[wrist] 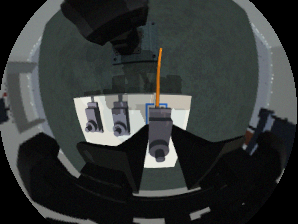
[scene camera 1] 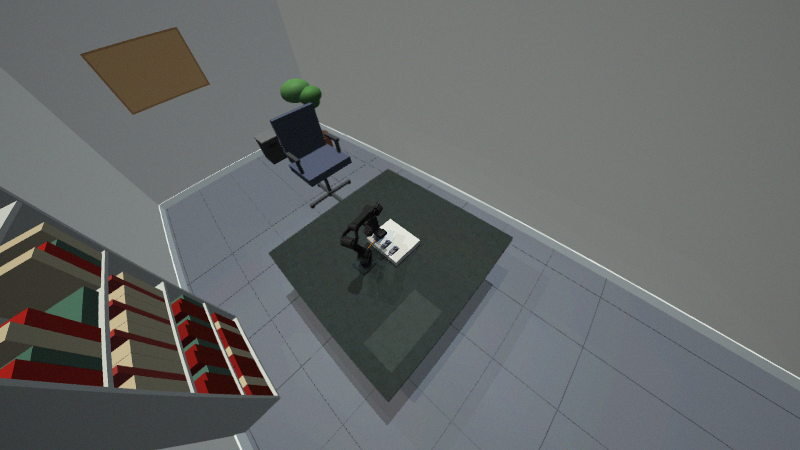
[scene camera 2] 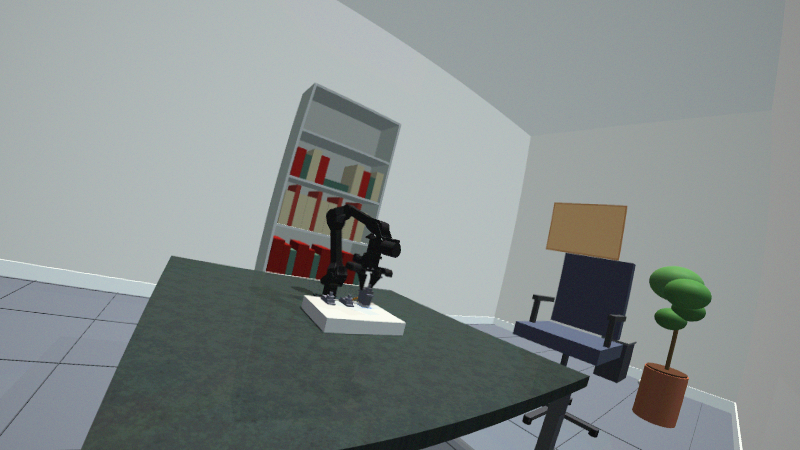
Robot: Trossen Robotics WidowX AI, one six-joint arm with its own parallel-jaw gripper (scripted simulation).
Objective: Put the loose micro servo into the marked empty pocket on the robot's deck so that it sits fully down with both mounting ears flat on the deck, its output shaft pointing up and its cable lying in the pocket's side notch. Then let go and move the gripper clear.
Labels:
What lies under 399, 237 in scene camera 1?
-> A white robot deck.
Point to a white robot deck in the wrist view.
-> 107, 138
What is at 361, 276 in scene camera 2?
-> The gripper.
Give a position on a grey micro servo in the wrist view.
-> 160, 119

